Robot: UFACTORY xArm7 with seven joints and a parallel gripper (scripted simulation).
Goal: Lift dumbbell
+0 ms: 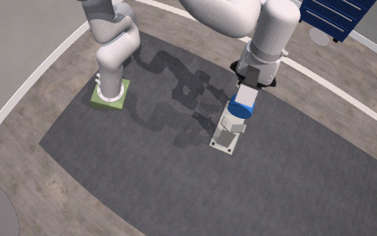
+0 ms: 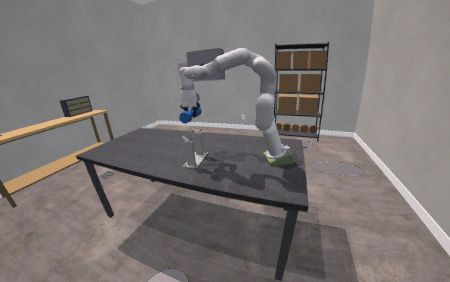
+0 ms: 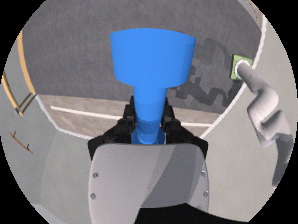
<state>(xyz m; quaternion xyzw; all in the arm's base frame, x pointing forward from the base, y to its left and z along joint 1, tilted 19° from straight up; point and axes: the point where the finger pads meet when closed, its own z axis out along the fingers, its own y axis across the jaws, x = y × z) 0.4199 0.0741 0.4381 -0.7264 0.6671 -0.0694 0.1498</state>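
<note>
The blue dumbbell is right at my hand. Also, from my hand: grey cradle 230 mm below.
</note>
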